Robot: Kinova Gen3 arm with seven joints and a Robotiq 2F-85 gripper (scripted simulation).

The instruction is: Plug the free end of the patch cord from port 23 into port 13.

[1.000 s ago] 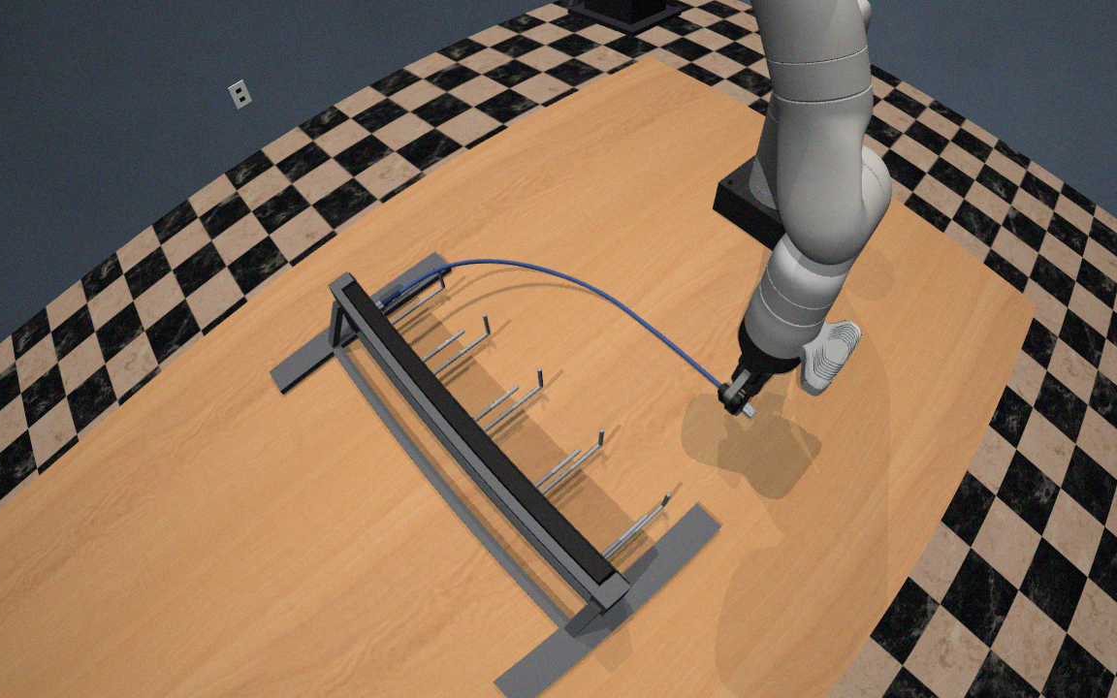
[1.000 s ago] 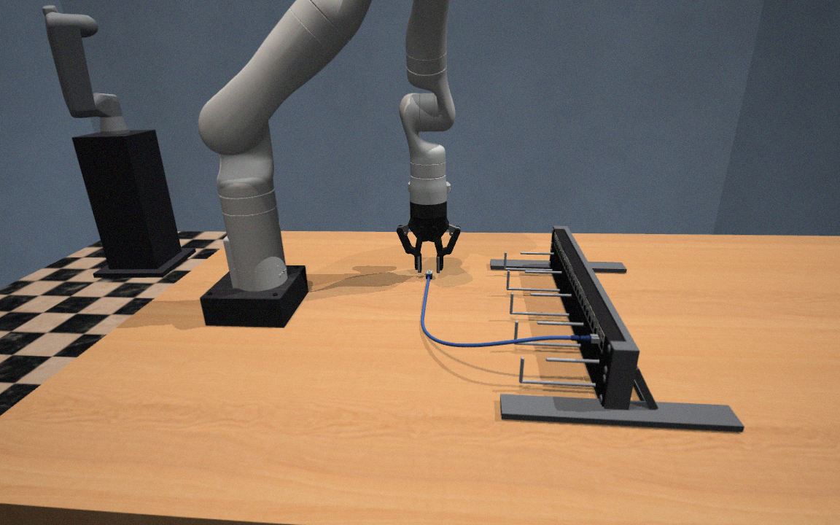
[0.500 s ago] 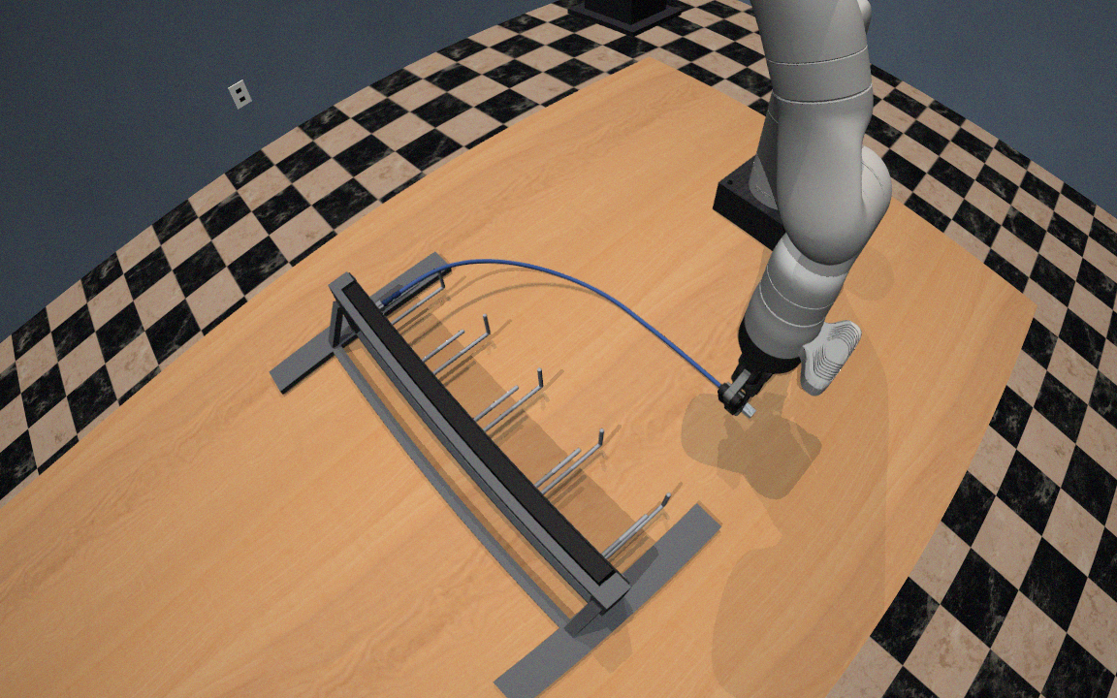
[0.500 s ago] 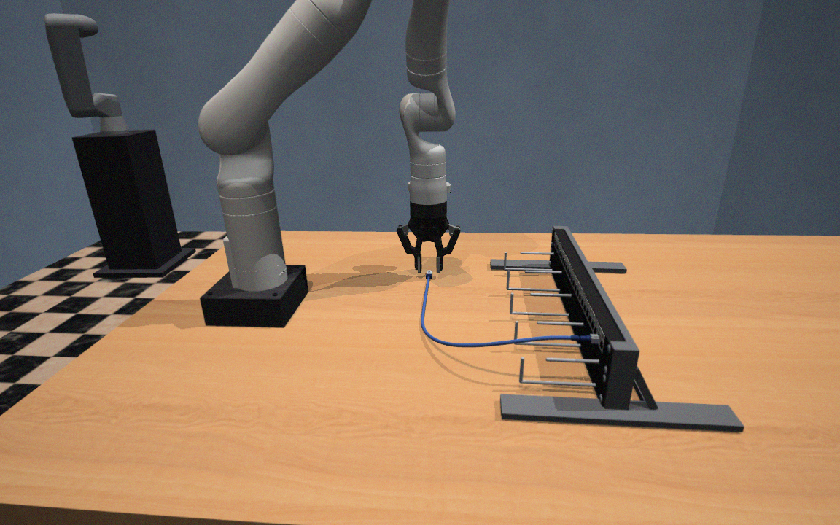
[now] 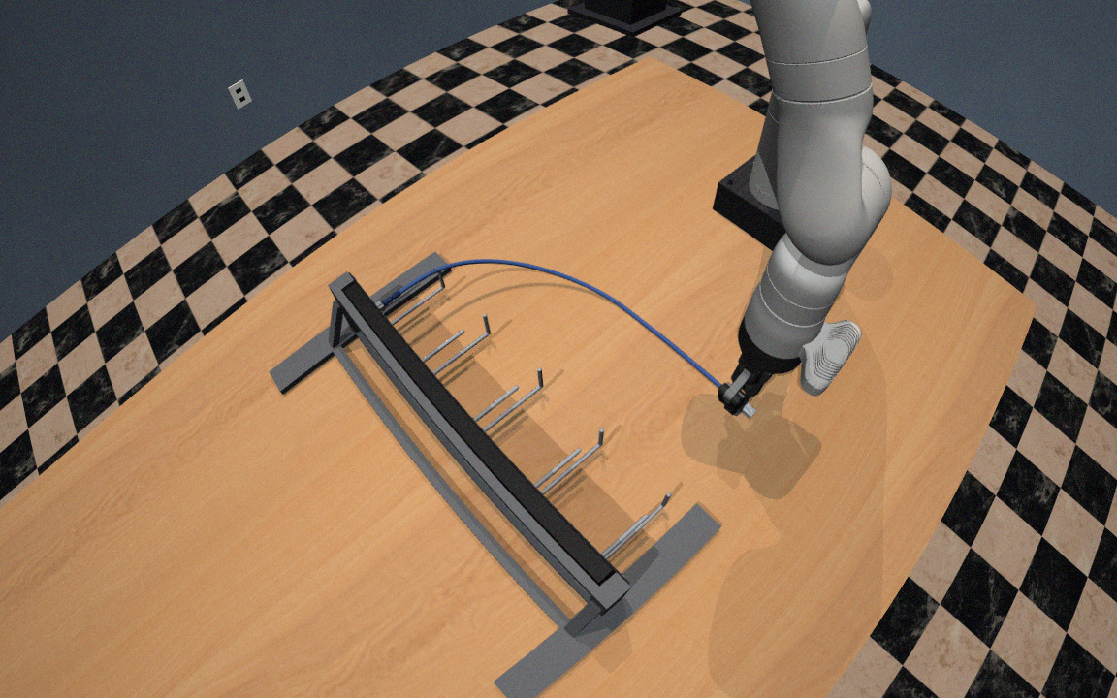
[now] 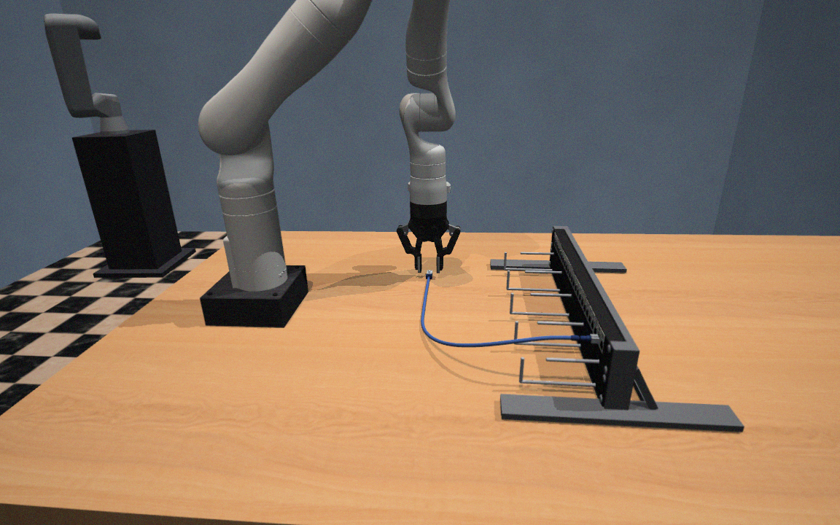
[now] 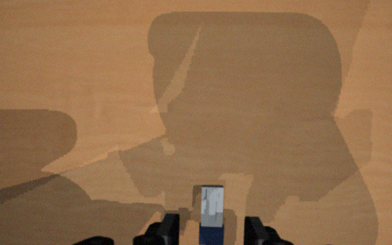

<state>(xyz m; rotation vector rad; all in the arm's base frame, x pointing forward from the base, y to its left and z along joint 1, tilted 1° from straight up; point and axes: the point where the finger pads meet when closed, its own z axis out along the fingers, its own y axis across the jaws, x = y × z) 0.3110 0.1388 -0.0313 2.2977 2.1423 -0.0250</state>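
The plug lies 1 cm to the left of my hand and 3 cm below it.
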